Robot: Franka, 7 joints.
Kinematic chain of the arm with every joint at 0, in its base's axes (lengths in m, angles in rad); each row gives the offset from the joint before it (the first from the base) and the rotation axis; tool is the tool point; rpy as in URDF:
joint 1: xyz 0 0 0.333 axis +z
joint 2: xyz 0 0 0 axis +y
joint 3: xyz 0 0 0.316 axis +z
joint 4: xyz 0.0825 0 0 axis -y
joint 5: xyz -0.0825 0 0.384 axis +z
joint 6: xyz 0 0 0 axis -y
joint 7: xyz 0.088 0 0 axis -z
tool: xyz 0 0 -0.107 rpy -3.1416 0 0
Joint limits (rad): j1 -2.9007..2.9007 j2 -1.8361..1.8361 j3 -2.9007..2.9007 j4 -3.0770..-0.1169 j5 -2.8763..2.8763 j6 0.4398..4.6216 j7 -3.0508..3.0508
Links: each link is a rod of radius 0.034 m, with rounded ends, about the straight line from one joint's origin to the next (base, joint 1, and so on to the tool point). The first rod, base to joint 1, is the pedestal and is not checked.
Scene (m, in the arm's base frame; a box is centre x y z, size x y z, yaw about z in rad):
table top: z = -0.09
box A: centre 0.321 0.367 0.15 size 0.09 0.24 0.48 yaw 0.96
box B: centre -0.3 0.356 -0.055 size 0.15 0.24 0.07 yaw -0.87
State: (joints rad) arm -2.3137 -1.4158 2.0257 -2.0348 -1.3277 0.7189 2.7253
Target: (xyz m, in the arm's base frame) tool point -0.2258 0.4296 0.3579
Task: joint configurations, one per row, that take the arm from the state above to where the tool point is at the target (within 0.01 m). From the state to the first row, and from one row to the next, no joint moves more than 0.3 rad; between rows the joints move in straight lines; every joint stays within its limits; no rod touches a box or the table.
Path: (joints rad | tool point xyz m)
1: -2.0722 -1.3271 2.1942 -2.1928 -1.0799 0.6631 2.7904 | 0.4052 -0.0491 0.2413
2: -1.8307 -1.2385 2.3626 -2.3508 -0.8321 0.6073 2.8555 | 0.3173 0.0357 0.2027
3: -1.5891 -1.1498 2.5311 -2.5088 -0.5843 0.5514 2.9206 | 0.2108 0.0912 0.1863
4: -1.3476 -1.0611 2.6996 -2.6668 -0.3365 0.4956 2.9857 | 0.1025 0.1075 0.1928
5: -1.1061 -0.9725 2.8680 -2.8248 -0.0887 0.4398 3.0508 | 0.0122 0.0861 0.2181
6: -0.9909 -0.8652 2.8762 -2.5886 -0.3568 0.4398 2.9694 | 0.0028 0.1796 0.1915
7: -0.8758 -0.7580 2.8844 -2.3525 -0.6249 0.4398 2.8880 | -0.0456 0.2843 0.2003
8: -0.7606 -0.6508 2.8925 -2.1163 -0.8930 0.4398 2.8067 | -0.1280 0.3755 0.2551
9: -0.6455 -0.5436 2.9007 -1.8801 -1.1610 0.4398 2.7253 | -0.2258 0.4296 0.3579

